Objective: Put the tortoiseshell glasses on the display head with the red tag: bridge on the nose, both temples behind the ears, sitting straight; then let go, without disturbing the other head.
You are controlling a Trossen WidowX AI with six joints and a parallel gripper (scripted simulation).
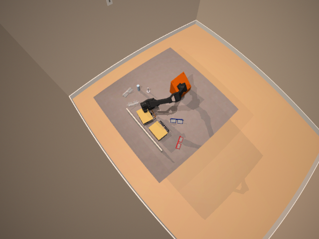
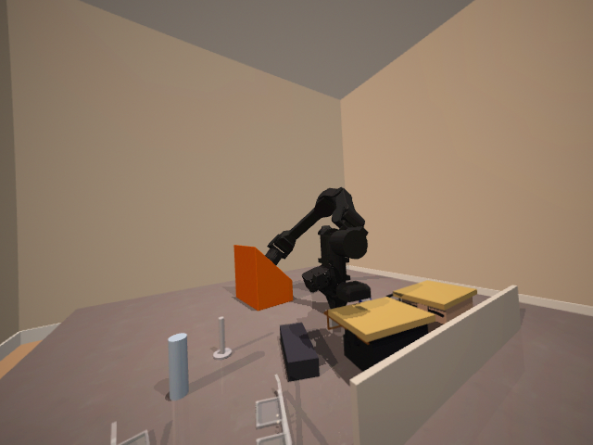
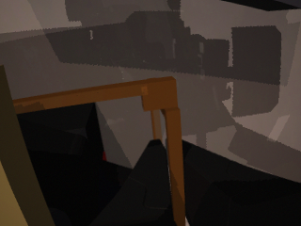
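Now: the black box 50 mm behind my gripper tip, 90 mm to the right of it and 50 mm below it. The rest, counted from my gripper tip: peg stand: 170 mm behind, 210 mm to the right, 40 mm below; then long low panel: 230 mm ahead, 100 mm to the left, 10 mm below.
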